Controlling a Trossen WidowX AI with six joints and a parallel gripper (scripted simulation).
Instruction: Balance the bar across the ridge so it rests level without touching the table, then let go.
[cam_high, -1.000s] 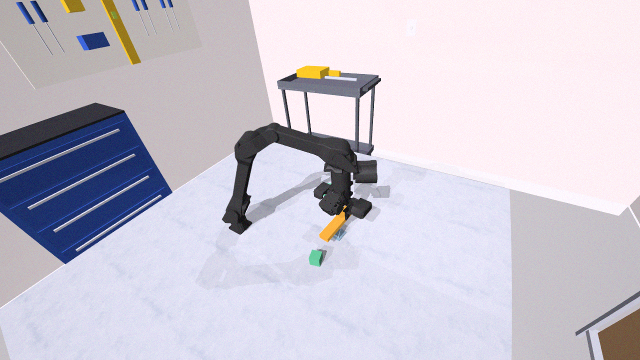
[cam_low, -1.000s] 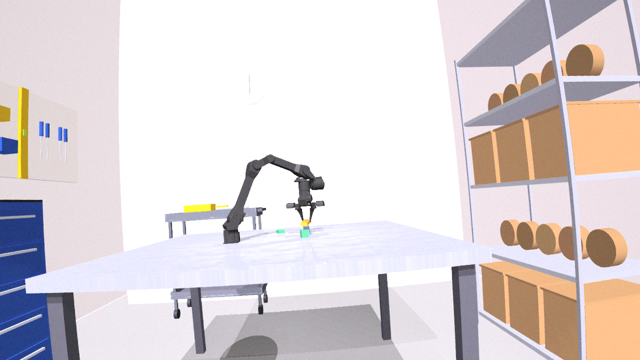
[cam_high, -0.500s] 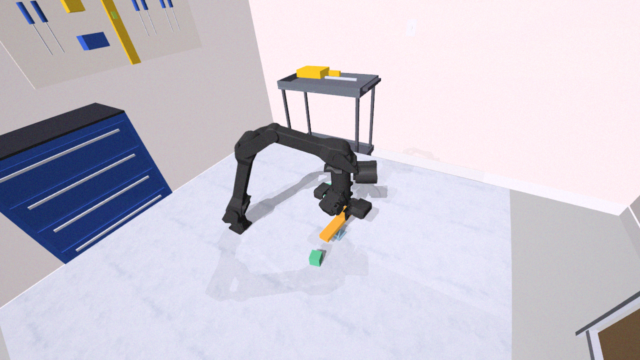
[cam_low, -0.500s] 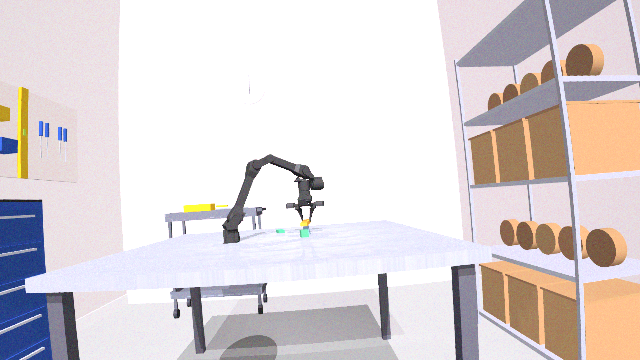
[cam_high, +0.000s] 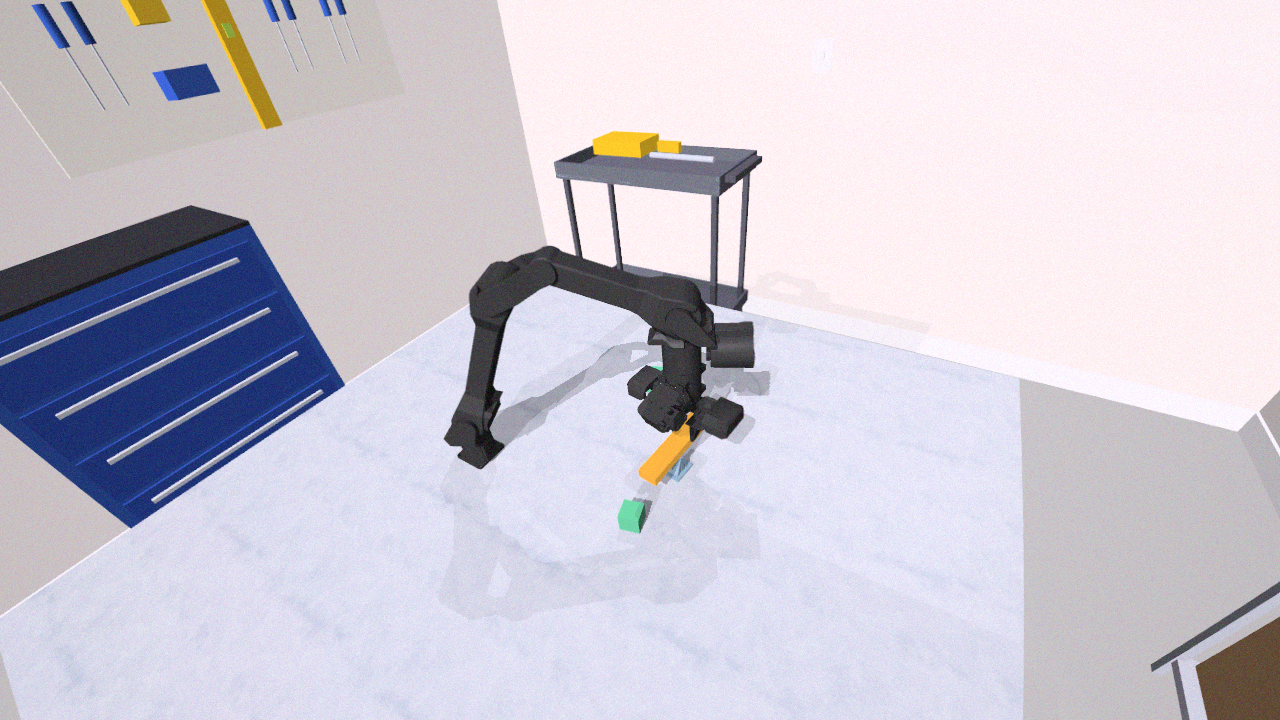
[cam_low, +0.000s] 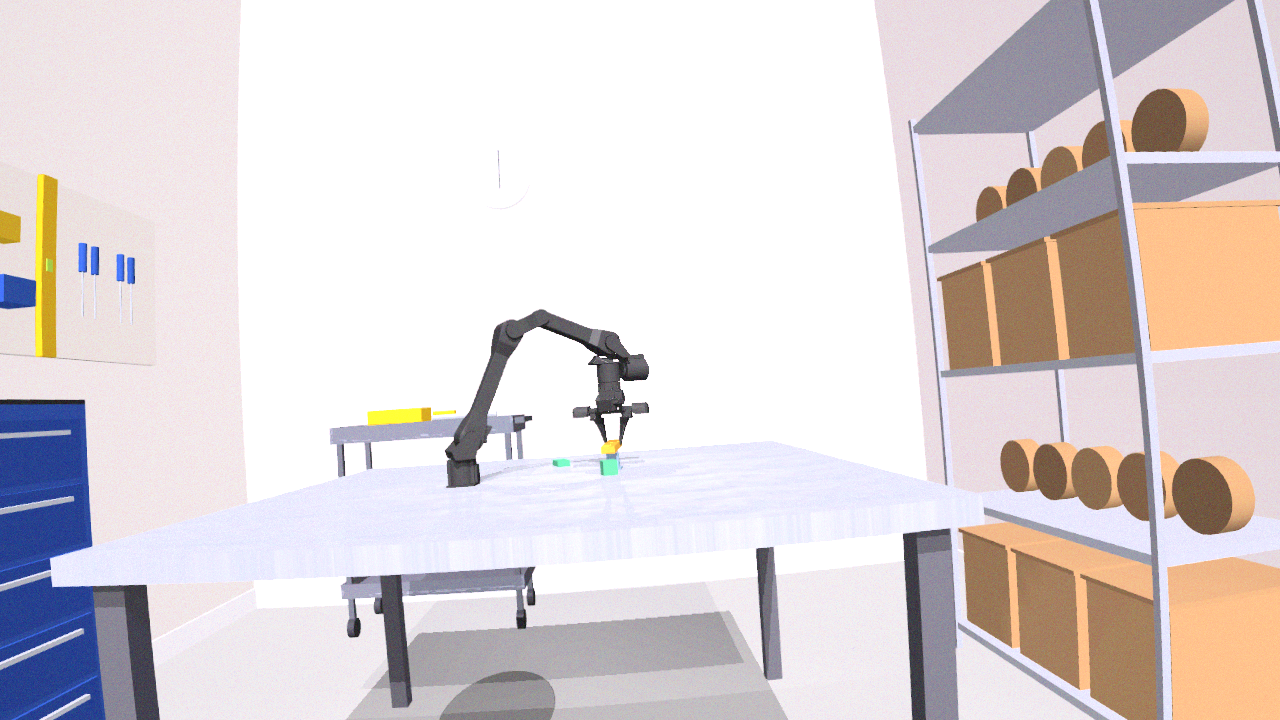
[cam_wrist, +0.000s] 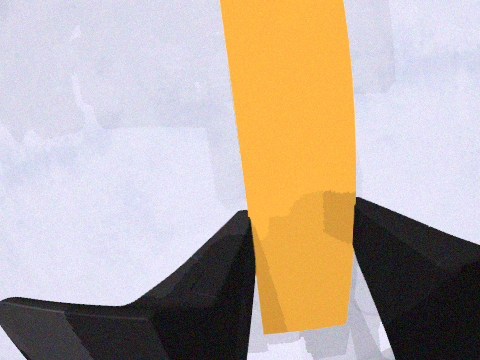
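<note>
My gripper tip is 3 cm to the left of the orange bar. Round my gripper tip: green cube: 15 cm to the right, 4 cm below, 1 cm behind.
</note>
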